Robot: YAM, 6 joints.
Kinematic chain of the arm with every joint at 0, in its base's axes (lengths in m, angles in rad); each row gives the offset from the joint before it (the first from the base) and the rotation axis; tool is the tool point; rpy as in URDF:
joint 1: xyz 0 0 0.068 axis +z
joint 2: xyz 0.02 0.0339 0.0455 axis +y
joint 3: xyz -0.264 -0.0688 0 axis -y
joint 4: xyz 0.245 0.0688 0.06 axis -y
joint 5: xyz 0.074 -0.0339 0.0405 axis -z
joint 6: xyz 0.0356 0 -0.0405 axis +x
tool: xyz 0 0 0 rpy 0 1.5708 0
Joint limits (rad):
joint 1: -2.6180..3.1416
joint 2: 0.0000..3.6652
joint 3: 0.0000..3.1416
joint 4: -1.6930..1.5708
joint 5: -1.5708..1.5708
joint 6: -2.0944..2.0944
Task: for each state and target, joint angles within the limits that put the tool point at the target. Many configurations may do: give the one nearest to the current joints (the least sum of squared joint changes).
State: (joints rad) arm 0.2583 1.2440 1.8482 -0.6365 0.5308 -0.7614
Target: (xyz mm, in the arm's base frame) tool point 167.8 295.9 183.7
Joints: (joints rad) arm 1.0981 1.7909 1.2120 -0.7616 0.4253 -0.7614
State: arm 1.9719 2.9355 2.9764 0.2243 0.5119 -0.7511
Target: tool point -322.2 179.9 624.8
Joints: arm 2.6679 2.3079 3.1349 0.2622 0.3776 -0.7511
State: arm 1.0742 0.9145 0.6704 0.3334 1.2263 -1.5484
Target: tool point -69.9 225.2 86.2
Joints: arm 2.0020 1.6762 0.4298 0.2629 1.0351 -1.5484
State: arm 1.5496 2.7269 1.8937 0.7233 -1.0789 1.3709
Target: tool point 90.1 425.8 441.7
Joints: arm 1.2861 1.9518 1.8109 0.8718 -1.1956 1.3709
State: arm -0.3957 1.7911 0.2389 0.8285 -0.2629 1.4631
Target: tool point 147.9 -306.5 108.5
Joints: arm -1.1395 1.9009 0.6478 0.8702 -0.1754 1.4631
